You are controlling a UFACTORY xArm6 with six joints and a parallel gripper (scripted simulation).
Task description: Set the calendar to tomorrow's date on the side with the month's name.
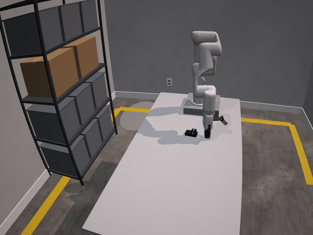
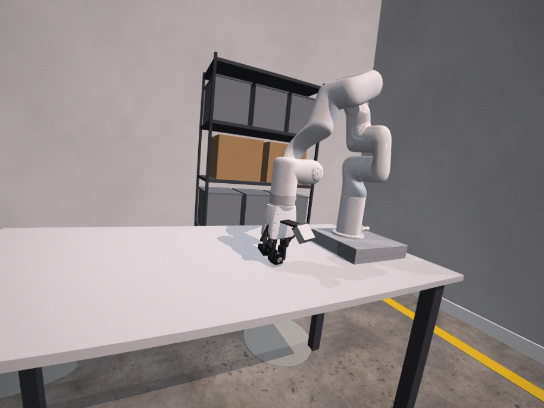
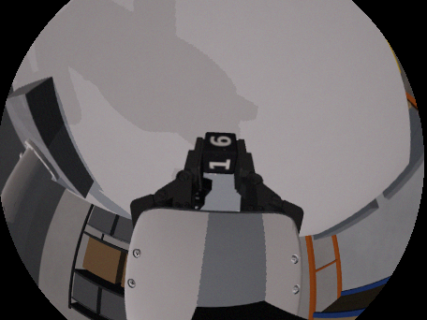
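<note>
My hand is 1 cm above the black cube.
</note>
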